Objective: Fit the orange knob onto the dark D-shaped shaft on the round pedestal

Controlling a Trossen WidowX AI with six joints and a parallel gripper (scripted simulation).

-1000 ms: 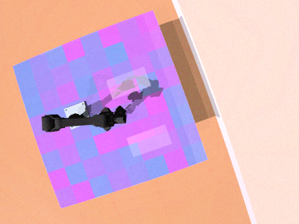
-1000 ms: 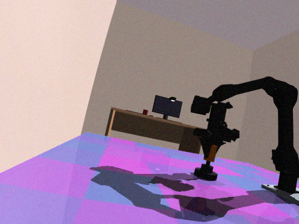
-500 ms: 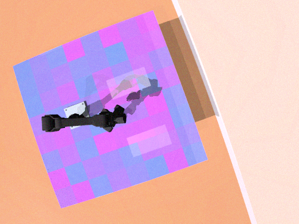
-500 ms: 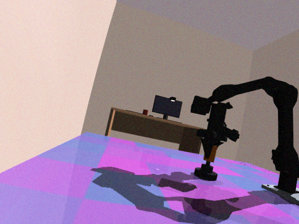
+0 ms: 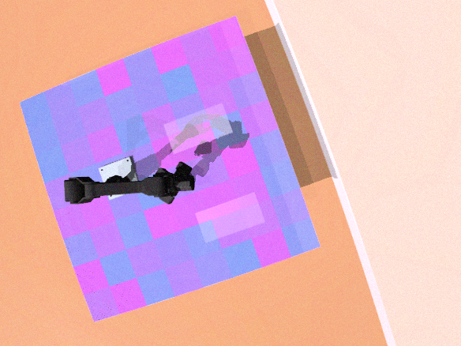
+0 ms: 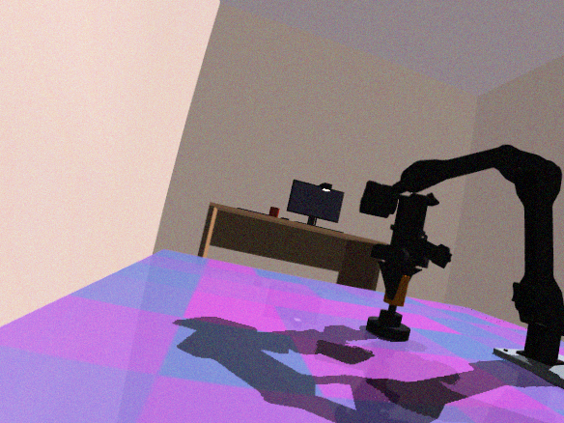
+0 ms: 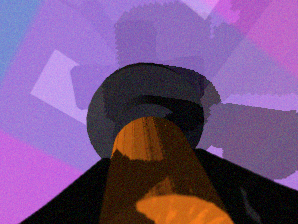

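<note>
Right now my gripper tip is 20 mm below the orange knob. The rest, counted from my gripper tip: round pedestal: 40 mm below.
</note>
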